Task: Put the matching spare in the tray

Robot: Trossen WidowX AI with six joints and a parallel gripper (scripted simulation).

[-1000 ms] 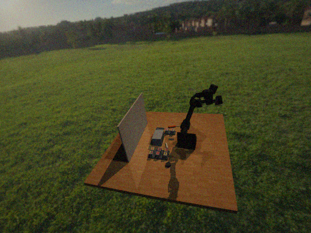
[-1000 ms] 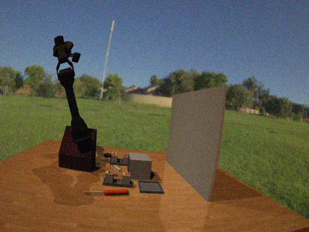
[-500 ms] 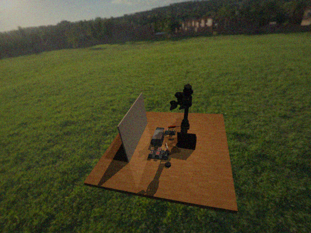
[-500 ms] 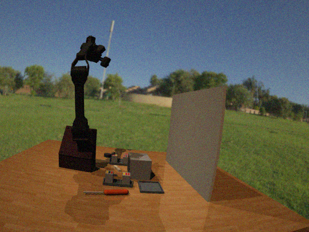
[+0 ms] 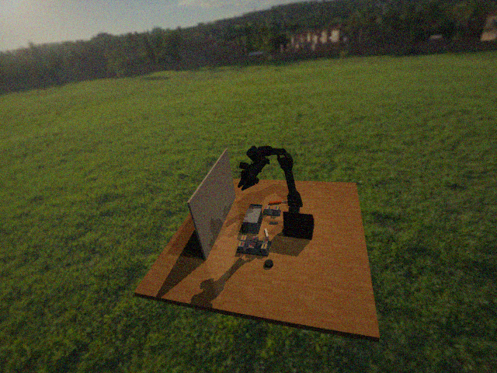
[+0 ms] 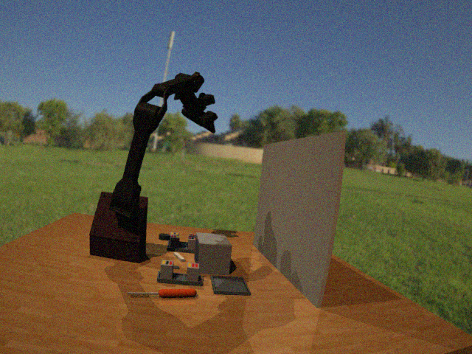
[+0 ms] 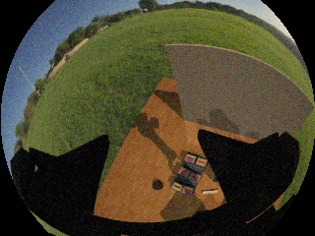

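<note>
The spare is 5 cm ahead of my gripper tip, 6 cm to the right of it and 44 cm below it. Also, from my gripper tip: mounted unit 4 cm ahead, 23 cm to the right, 43 cm below; tall grey panel 28 cm ahead, 23 cm to the right, 25 cm below; tray 8 cm ahead, 42 cm to the right, 47 cm below.
</note>
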